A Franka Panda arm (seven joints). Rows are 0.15 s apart.
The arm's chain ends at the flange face. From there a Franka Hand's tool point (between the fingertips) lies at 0.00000 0.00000 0.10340 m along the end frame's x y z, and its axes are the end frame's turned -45 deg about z.
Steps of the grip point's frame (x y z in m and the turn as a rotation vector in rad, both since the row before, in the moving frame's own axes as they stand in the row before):
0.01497 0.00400 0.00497 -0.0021 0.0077 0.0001
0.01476 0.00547 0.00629 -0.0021 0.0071 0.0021
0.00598 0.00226 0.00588 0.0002 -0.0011 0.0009
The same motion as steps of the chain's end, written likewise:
0.01270 -0.00735 0.00497 0.0040 0.0069 0.0001
0.01363 -0.00620 0.00629 0.0035 0.0065 0.0021
0.00592 -0.00270 0.00588 -0.0006 -0.0009 0.0009

